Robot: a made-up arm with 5 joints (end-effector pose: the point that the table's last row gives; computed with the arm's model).
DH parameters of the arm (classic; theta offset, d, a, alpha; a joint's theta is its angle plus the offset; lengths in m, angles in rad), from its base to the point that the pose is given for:
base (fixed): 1.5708 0.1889 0 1.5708
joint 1: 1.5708 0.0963 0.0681 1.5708
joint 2: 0 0.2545 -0.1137 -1.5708
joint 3: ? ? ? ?
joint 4: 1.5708 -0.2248 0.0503 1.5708
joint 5: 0 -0.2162 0.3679 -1.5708
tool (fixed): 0 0.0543 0 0
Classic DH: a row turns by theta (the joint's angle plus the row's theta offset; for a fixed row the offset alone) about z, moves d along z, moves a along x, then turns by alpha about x.
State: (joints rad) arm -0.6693 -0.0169 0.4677 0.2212 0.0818
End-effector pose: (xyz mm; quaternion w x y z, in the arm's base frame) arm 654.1 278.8 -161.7 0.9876 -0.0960 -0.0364 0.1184
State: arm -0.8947 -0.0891 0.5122 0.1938 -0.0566
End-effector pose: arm 684.5 207.9 -229.8 0.9735 -0.1957 0.0121 0.1181
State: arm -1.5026 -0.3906 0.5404 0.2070 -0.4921
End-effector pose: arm 735.5 -10.4 -355.2 0.8355 -0.5101 0.1543 0.1343
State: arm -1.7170 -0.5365 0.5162 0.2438 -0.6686
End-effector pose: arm 741.5 -103.4 -372.8 0.7348 -0.6335 0.2031 0.1327
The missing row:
joint 3: 1.5708 0.1998 0.1689 1.5708
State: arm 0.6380 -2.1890 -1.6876 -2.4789 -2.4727
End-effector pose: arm -317.2 -397.5 367.7 0.1027 0.6900 -0.7157 0.0341
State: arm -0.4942 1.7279 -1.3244 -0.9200 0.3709
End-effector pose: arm 201.5 -145.6 -362.1 0.5582 -0.7369 0.2982 0.2376
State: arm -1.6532 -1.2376 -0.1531 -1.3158 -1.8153
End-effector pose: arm 875.9 231.0 132.3 0.9674 -0.1554 0.0575 -0.1916
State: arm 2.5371 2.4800 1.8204 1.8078 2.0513
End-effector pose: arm -236.0 -480.7 -23.0 0.0947 0.4972 0.4964 -0.7053
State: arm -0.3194 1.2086 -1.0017 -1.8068 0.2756
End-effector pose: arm 537.7 -155.5 129.0 0.5373 -0.7800 -0.1403 -0.2883
